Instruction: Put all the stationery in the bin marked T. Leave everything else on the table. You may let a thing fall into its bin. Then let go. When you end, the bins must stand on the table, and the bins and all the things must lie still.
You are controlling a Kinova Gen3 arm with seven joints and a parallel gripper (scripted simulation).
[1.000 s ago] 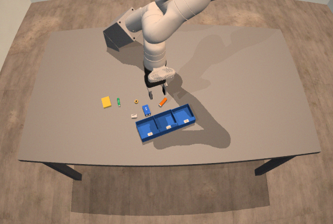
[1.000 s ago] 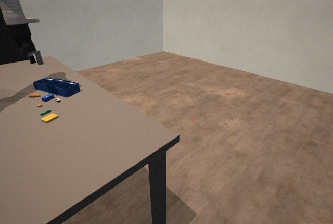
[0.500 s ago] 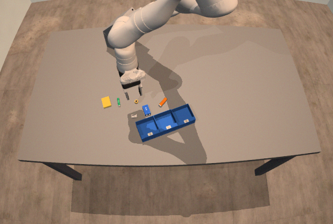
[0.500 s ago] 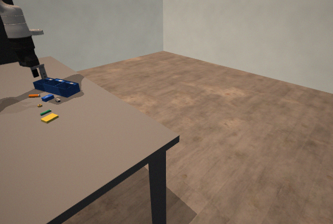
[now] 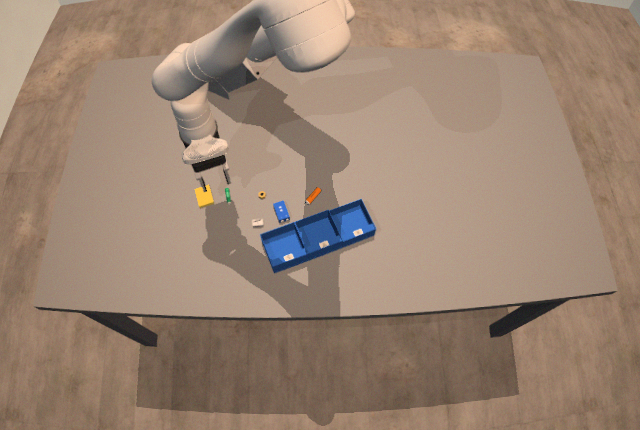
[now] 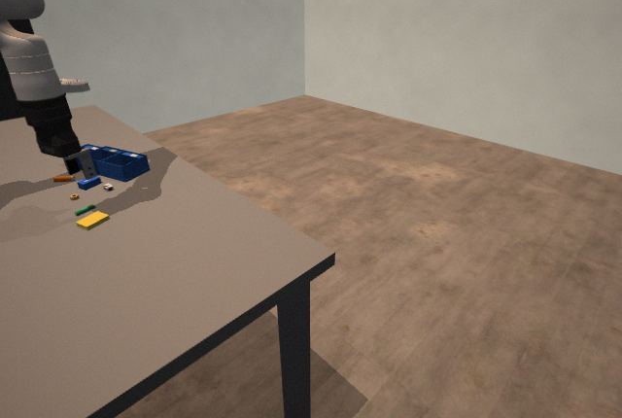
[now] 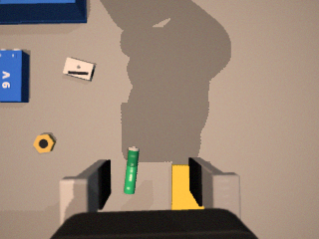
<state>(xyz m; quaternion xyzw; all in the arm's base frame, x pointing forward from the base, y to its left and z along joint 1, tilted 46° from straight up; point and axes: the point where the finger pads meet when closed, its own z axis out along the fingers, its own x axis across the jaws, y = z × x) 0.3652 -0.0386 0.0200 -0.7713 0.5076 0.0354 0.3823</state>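
My gripper is now 10 mm past the yellow pad, 50 mm to the left of it and 110 mm above it. Round my hand: green marker 20 mm behind, 10 mm to the left, 110 mm below; then yellow ring 40 mm behind, 90 mm to the left, 110 mm below; then grey pencil sharpener 40 mm ahead, 100 mm to the left, 100 mm below.
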